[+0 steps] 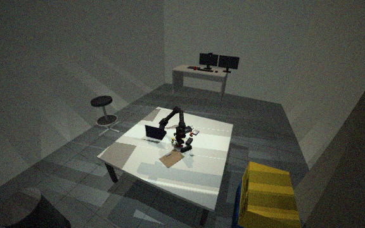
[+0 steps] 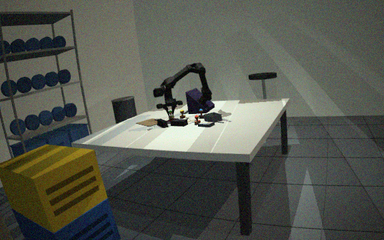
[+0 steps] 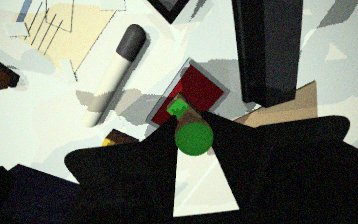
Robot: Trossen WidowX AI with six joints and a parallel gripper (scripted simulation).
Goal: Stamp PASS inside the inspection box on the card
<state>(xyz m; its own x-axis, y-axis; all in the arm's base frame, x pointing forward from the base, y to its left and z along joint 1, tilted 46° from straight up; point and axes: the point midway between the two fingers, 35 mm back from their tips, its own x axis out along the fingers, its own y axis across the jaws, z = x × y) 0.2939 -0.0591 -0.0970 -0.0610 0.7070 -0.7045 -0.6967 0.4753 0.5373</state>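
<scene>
Right now my gripper tip is 4 cm above the red ink pad. Also, from my gripper tip: yellow-knobbed stamp: 10 cm behind, 4 cm to the left, 2 cm below; marker: 1 cm behind, 8 cm to the left, 4 cm below; green stamp: right at my gripper tip.
</scene>
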